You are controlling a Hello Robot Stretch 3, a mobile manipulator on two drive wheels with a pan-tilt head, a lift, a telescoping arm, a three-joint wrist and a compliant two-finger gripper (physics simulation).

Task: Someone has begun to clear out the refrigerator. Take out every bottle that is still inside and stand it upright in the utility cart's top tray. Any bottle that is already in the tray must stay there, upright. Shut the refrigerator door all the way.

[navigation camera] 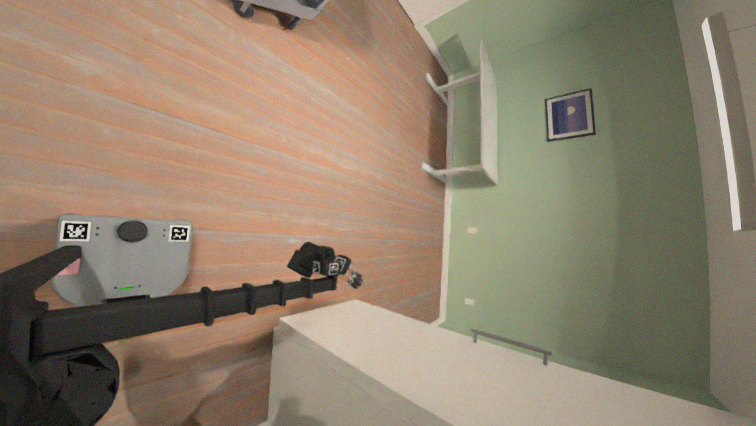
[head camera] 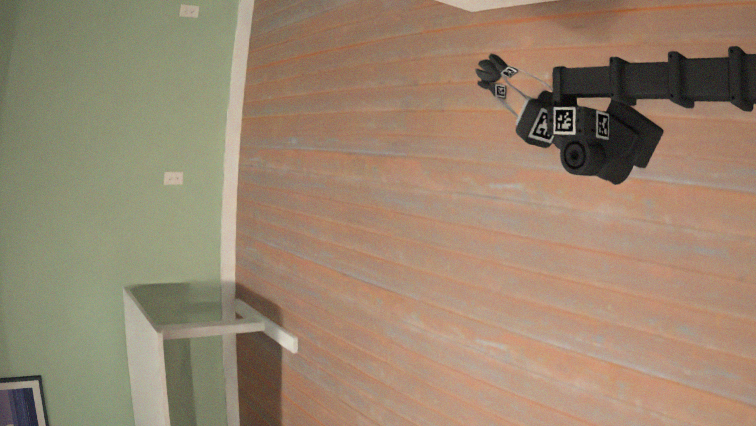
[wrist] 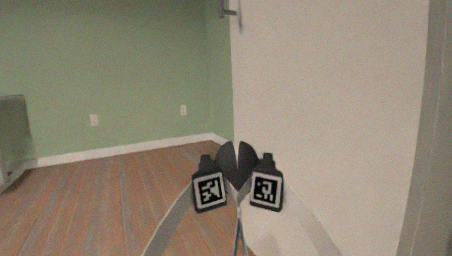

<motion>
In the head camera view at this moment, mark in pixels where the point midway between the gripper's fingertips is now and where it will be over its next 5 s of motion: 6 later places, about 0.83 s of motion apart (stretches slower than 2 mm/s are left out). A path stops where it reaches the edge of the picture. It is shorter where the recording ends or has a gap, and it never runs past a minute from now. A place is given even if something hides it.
My gripper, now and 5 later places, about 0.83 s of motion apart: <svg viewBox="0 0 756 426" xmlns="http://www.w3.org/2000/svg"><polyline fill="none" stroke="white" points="481,66 509,63 573,58 615,55 645,143 734,326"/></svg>
</motion>
